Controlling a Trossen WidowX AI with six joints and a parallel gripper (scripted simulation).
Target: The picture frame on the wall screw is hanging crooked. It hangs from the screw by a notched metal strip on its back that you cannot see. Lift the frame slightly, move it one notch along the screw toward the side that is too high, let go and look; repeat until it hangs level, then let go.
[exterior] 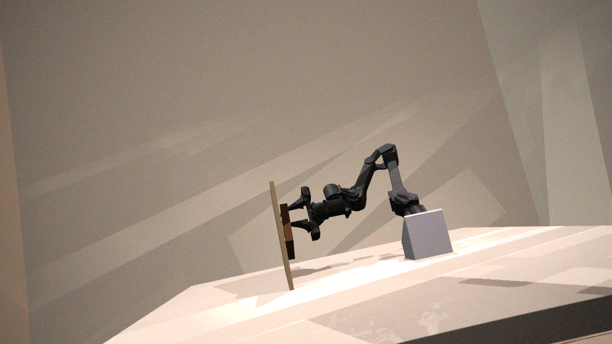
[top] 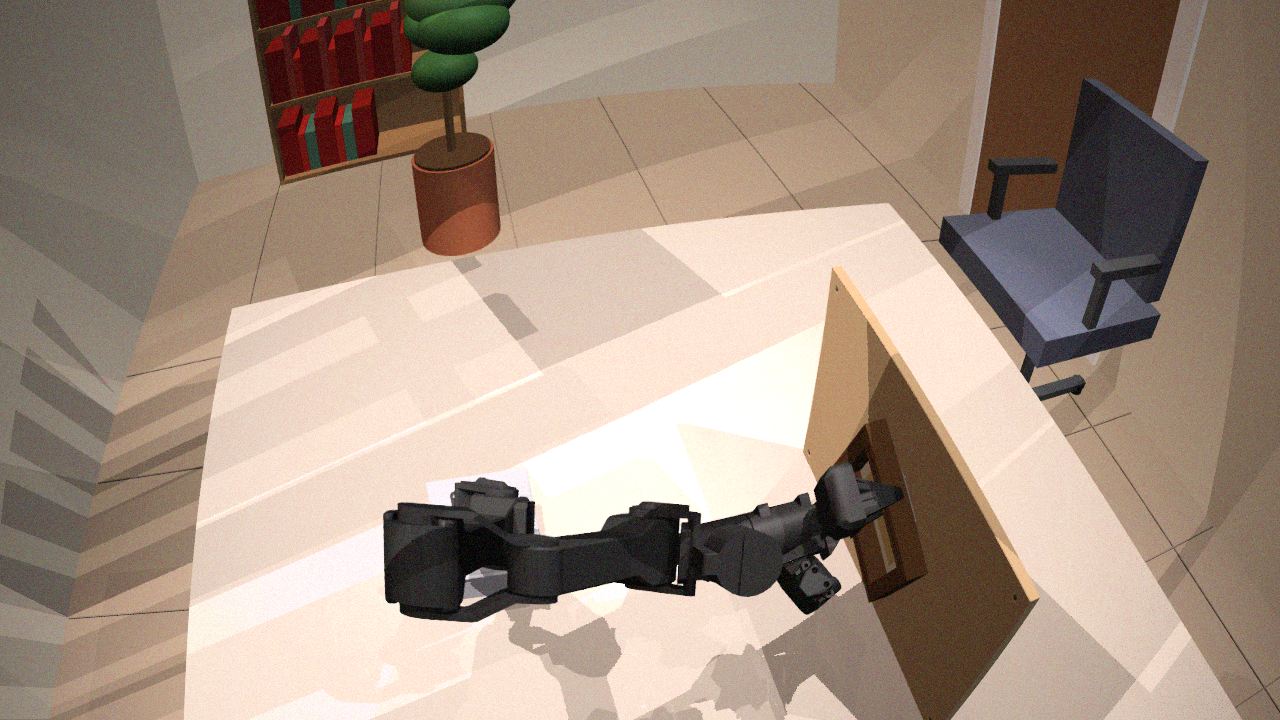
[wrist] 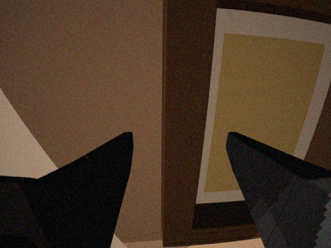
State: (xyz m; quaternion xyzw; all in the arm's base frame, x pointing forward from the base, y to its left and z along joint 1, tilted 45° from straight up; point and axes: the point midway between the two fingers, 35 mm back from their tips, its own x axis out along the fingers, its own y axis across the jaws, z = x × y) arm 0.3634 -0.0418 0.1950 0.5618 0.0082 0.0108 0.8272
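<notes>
Now: the picture frame 5 cm below my gripper tip, 2 cm to the left of it and 1 cm ahead of it. Round my gripper tip: board wall (5 cm below, 2 cm to the left, 2 cm ahead).
</notes>
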